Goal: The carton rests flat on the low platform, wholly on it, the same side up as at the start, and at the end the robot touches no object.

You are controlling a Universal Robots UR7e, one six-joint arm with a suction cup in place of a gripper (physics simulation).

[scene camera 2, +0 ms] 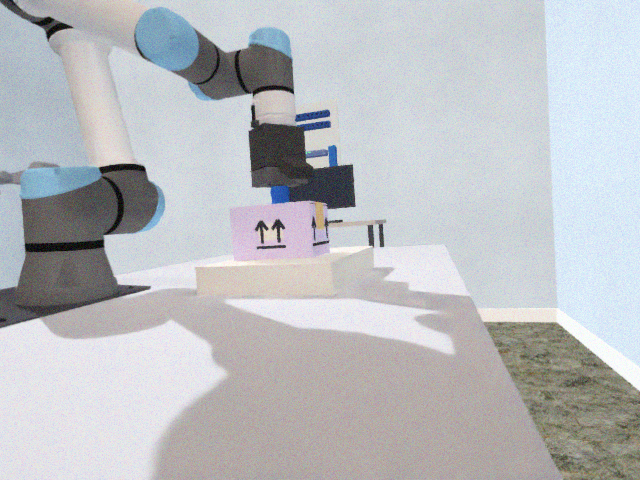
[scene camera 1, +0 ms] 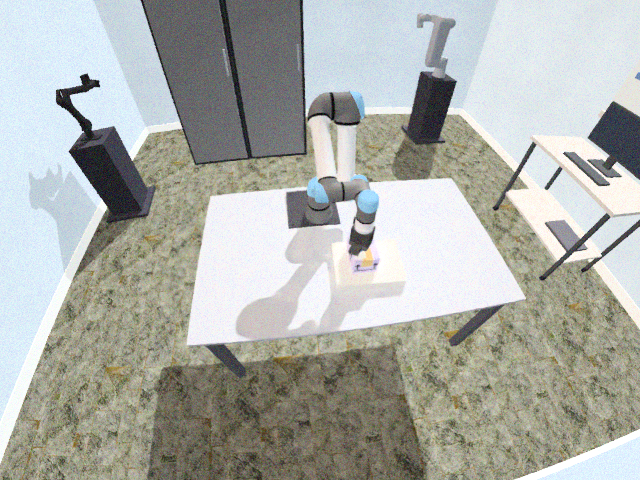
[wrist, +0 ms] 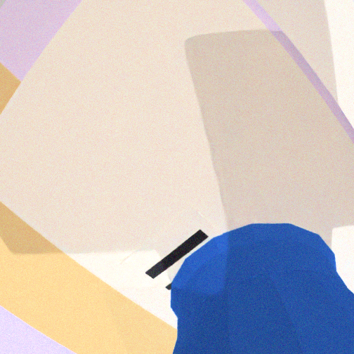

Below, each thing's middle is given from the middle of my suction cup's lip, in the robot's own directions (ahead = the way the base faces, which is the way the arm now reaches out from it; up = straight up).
Now: suction cup 60 mm above the carton [scene camera 2: 300,229], 20 mm to the right of it and 10 mm past it. Also, from my suction cup: low platform [scene camera 2: 326,274] (130 mm below, 50 mm to the left, 10 mm ahead).
